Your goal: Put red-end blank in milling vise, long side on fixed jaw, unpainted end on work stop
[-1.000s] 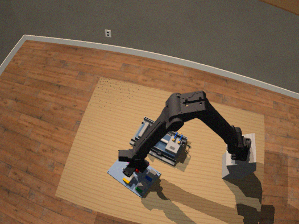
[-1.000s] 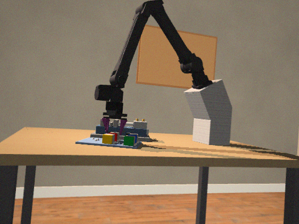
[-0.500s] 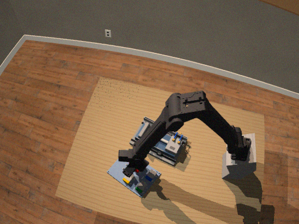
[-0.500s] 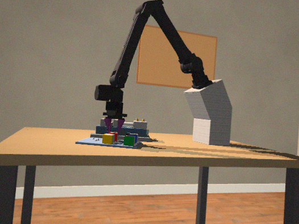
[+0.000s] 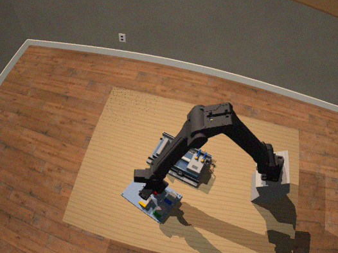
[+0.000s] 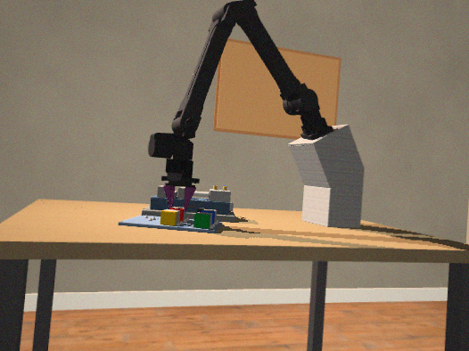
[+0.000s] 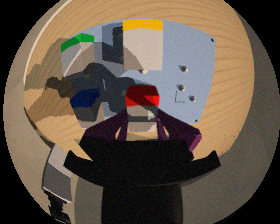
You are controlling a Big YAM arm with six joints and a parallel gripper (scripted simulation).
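Now: the red-ended blank 2 cm below my hand. The rest, counted from my hand: blue-ended blank 9 cm behind, 2 cm to the left, 2 cm below; then light blue plate 1 cm ahead, 4 cm to the left, 4 cm below; then yellow-ended blank 2 cm ahead, 9 cm to the left, 2 cm below.
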